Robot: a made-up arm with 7 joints.
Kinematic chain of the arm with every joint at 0, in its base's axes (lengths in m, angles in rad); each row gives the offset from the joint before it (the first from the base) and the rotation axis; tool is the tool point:
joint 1: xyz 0 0.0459 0 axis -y
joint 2: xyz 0 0.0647 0 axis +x
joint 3: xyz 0 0 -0.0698 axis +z
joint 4: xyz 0 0 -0.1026 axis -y
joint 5: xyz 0 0 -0.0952 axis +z
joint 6: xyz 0 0 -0.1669 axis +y
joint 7: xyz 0 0 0 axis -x
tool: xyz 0 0 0
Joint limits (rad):
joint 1: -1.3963..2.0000
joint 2: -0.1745..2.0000
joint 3: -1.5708..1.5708
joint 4: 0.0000..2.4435
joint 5: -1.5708..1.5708
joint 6: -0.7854..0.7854
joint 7: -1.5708..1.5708
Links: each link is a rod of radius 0.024 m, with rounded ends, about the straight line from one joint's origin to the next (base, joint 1, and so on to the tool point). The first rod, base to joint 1, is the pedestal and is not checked.
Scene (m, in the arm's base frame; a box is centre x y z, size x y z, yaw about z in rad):
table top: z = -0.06
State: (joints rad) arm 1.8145 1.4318 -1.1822 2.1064 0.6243 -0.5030 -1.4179
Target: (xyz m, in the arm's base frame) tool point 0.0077 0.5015 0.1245
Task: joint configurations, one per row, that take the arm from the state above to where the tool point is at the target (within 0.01 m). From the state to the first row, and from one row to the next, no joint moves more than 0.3 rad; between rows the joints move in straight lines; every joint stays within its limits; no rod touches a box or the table.
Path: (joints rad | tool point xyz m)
1: 1.8516 1.4937 -1.1150 1.8223 0.6243 -0.5030 -1.4179 | 0.1953 0.1999 0.1726
2: 1.8887 1.5556 -1.0478 1.5381 0.6243 -0.5030 -1.4179 | 0.1773 0.2881 0.1961
3: 1.9258 1.6175 -0.9806 1.2540 0.6243 -0.5030 -1.4179 | 0.1345 0.3740 0.1977
4: 1.9629 1.6794 -0.9135 0.9699 0.6243 -0.5030 -1.4179 | 0.0746 0.4478 0.1738
5: 2.0000 1.7413 -0.8463 0.6857 0.6243 -0.5030 -1.4179 | 0.0077 0.5015 0.1245

